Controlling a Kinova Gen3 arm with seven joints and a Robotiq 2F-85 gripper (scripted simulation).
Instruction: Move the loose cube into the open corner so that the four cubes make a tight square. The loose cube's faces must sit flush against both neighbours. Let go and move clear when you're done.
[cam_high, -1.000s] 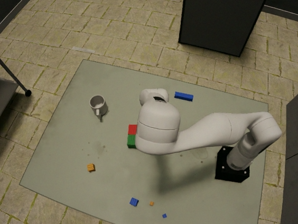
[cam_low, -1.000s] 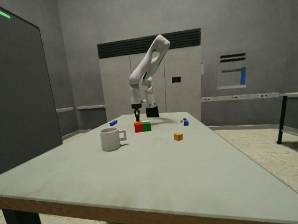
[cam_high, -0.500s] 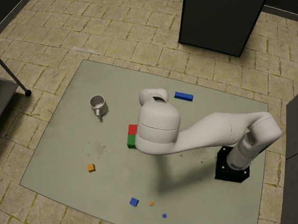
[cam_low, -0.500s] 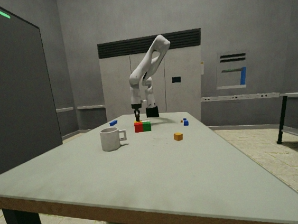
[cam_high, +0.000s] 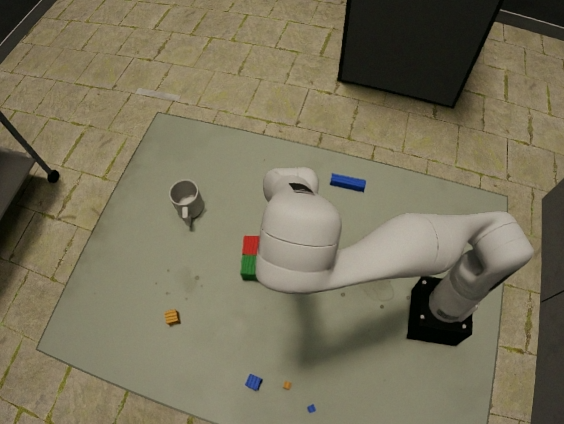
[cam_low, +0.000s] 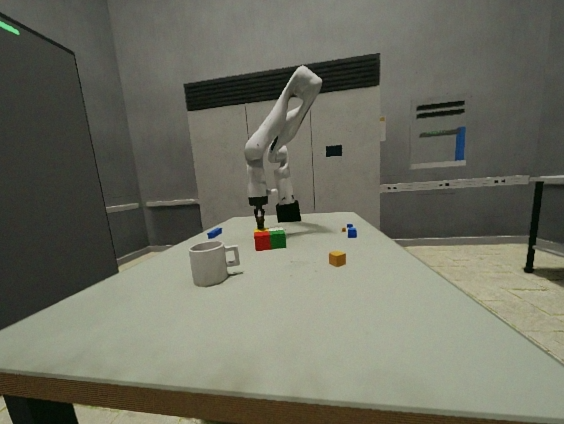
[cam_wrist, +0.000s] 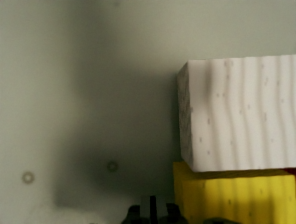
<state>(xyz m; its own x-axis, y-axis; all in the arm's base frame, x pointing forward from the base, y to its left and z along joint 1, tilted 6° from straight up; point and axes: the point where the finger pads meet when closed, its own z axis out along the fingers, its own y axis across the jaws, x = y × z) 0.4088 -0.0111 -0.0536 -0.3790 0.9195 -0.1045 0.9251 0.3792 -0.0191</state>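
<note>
Now: the yellow cube 4 cm ahead of my hand, 2 cm to the left of it and 1 cm below it. The rest, counted from my hand: green cube: 7 cm ahead, 9 cm to the left, 1 cm below; white cube: 2 cm ahead, 7 cm to the left, 1 cm below; red cube: 9 cm ahead, 4 cm to the left, 1 cm below.
</note>
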